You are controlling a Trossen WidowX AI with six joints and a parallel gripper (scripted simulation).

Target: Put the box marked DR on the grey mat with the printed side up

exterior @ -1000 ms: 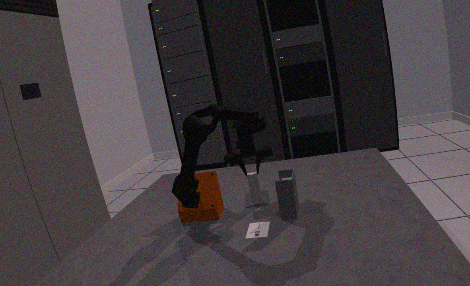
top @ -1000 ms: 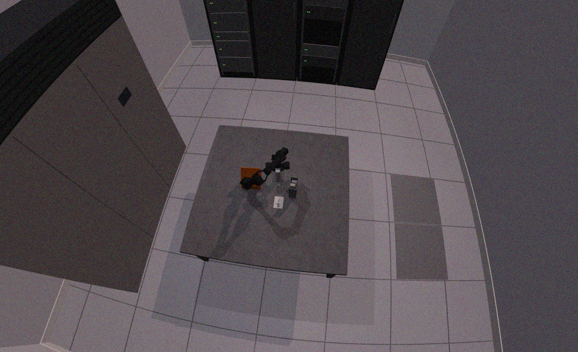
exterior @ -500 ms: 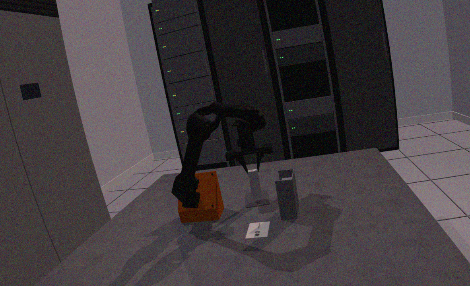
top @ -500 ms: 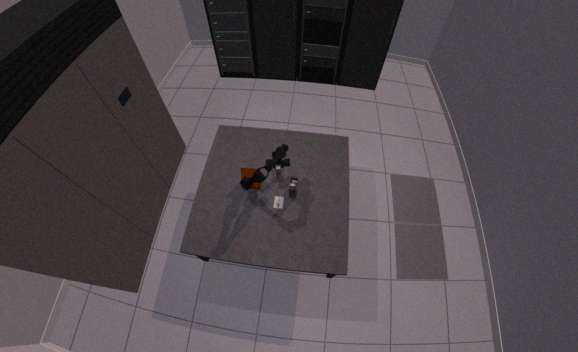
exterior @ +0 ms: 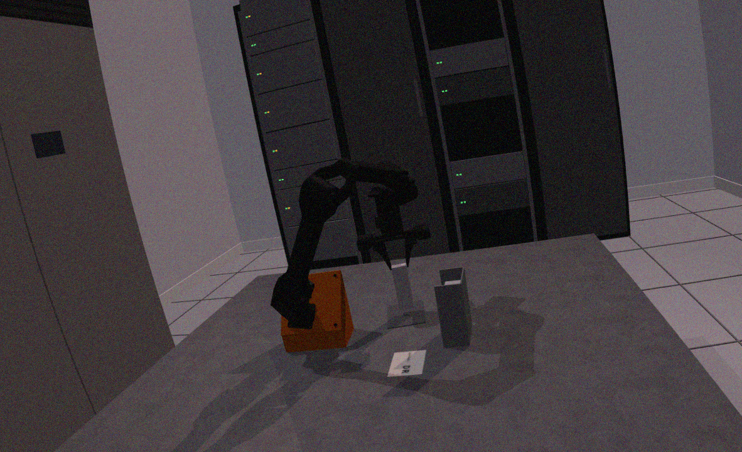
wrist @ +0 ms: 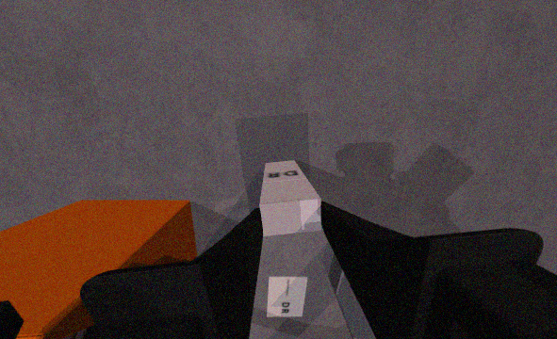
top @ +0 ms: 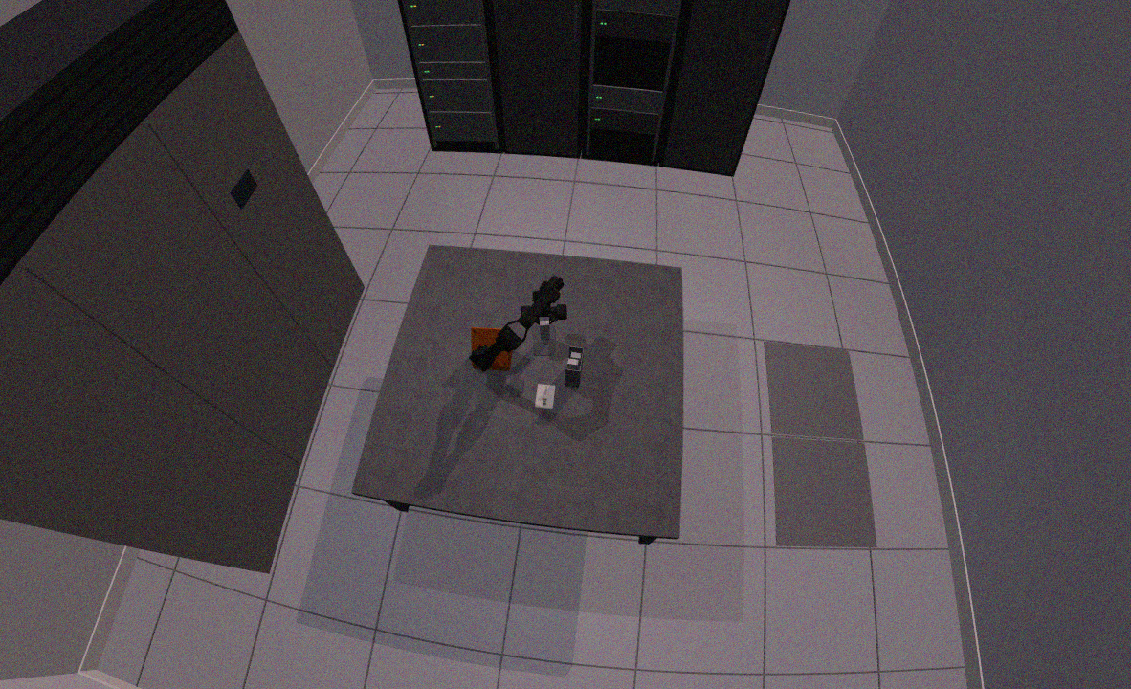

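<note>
Now: gripper tip 50 mm above the white box. Also, from my gripper tip: grey mat: 130 mm below.
</note>
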